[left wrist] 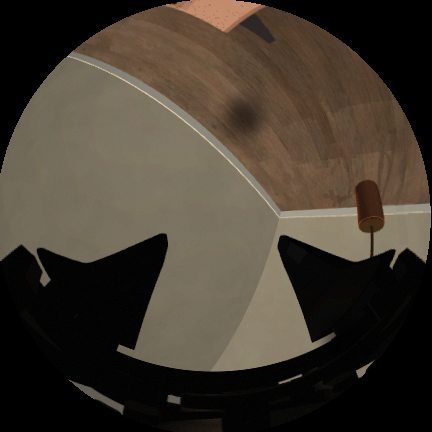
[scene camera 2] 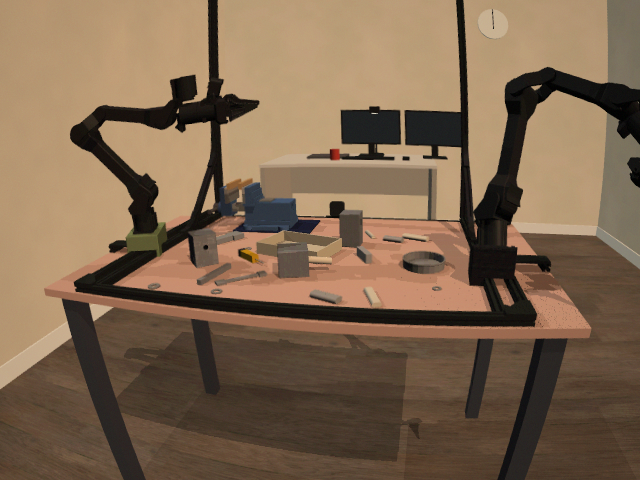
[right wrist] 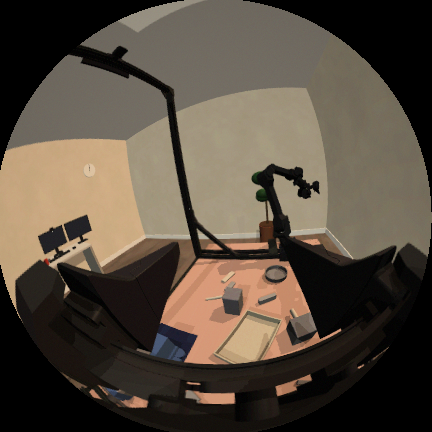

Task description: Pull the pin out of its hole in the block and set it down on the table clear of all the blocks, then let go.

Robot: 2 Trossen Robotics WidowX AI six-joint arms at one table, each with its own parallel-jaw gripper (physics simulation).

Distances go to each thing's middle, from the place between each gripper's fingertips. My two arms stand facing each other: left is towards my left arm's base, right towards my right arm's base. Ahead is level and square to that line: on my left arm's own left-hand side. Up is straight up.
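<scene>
Beige tray (right wrist: 249, 340): 90 mm to the left of my right hand, 10 mm behind it, 370 mm below it. Round dish (scene camera 2: 424, 262): 40 mm ahead of my right hand, 420 mm to the left of it, 380 mm below it.
Relative to my left hand, the beige tray is 840 mm to the right, 350 mm behind and 240 mm below; the round dish is 510 mm to the right, 300 mm behind and 240 mm below.
</scene>
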